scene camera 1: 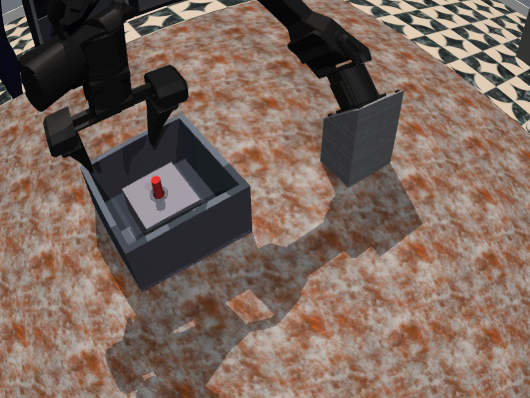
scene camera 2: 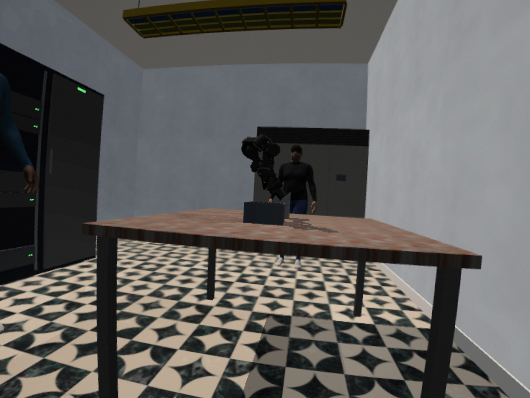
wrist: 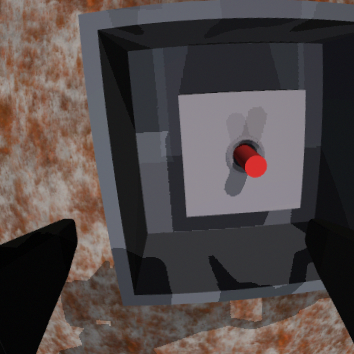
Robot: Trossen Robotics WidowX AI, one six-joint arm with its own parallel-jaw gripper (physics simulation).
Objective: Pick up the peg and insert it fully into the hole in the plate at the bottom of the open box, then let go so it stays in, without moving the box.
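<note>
The red peg stands in the round hole of the pale square plate, with its upper part showing above the plate. How deep it sits is hidden. The plate lies at the bottom of the open dark grey box, which stands on the table. My gripper is wide open and empty above the box's back part, apart from the peg. In the wrist view, the peg is ahead and right of the midpoint between the fingertips. The fingers are too small to make out in scene camera 2.
A tall grey block with a dark arm-like part at its top is to the right of the box in scene camera 1. The table carries the box. A person stands behind the table.
</note>
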